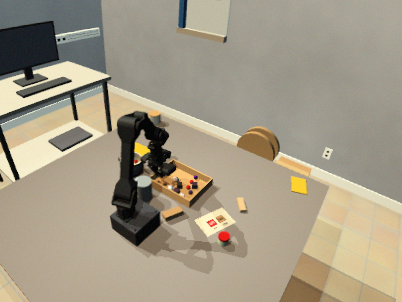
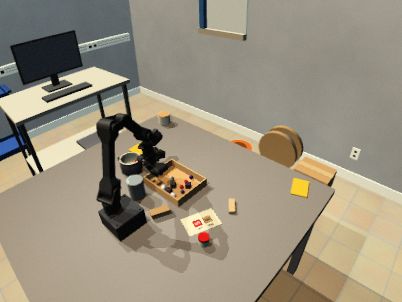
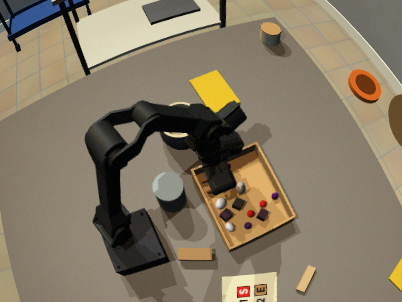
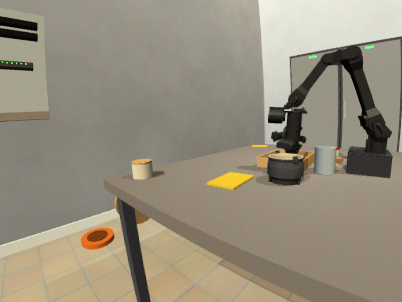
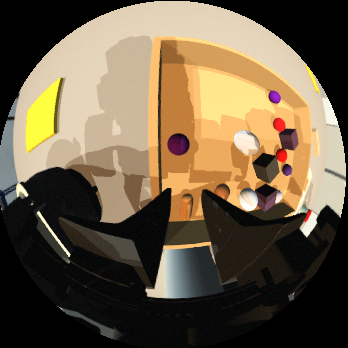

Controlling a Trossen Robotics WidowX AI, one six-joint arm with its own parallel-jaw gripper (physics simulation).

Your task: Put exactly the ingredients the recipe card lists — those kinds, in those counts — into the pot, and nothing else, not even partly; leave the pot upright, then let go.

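Where they show: gripper, fingertip midpoint: [image 1: 159, 176] [image 2: 155, 175] [image 3: 214, 172] [image 5: 186, 193]; arm's base, link origin: [image 1: 126, 214] [image 2: 113, 210] [image 3: 119, 235] [image 4: 375, 152].
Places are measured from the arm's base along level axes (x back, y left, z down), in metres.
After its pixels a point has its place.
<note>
My gripper [image 5: 186, 193] {x -0.304, y 0.099, z 0.050 m} is partly open and empty, low over the wooden tray [image 5: 155, 100] {x -0.373, y 0.124, z 0.036 m} [image 3: 275, 181] {x -0.444, y 0.003, z 0.040 m} near its pot-side end. A brown capsule [image 5: 186, 207] {x -0.281, y 0.094, z 0.062 m} lies beyond the gap between the fingertips; another brown capsule [image 5: 222, 191] {x -0.300, y 0.058, z 0.059 m} is by the right fingertip. The tray also holds red balls [image 5: 279, 124] {x -0.388, y -0.028, z 0.059 m}, purple balls [image 5: 178, 144] {x -0.343, y 0.107, z 0.055 m}, white eggs [image 5: 246, 142] {x -0.352, y 0.042, z 0.052 m} and dark cubes [image 5: 266, 167] {x -0.330, y 0.007, z 0.050 m}. The black pot [image 4: 285, 171] {x -0.243, y 0.315, z 0.033 m} [image 2: 129, 167] {x -0.228, y 0.215, z 0.014 m} stands upright beside the tray; something red [image 2: 136, 161] {x -0.270, y 0.206, z -0.006 m} shows inside it. The recipe card [image 3: 250, 280] {x -0.277, y -0.232, z 0.080 m} [image 1: 204, 223] {x -0.224, y -0.233, z 0.080 m} shows a red S with 1 and a brown E with 2.
A grey cylinder [image 3: 169, 192] {x -0.169, y 0.062, z -0.019 m} [image 4: 325, 160] {x -0.162, y 0.117, z 0.026 m} stands between the arm base and the tray. Wooden blocks [image 3: 195, 254] {x -0.169, y -0.102, z 0.051 m} [image 3: 306, 278] {x -0.420, y -0.305, z 0.065 m} lie near the card. A red-lidded jar [image 1: 224, 238] {x -0.180, y -0.356, z 0.038 m} stands beside it. A yellow pad [image 3: 215, 91] {x -0.417, y 0.361, z 0.073 m} lies beyond the pot, and a wood-topped can [image 3: 270, 34] {x -0.705, y 0.507, z 0.015 m} stands farther off.
</note>
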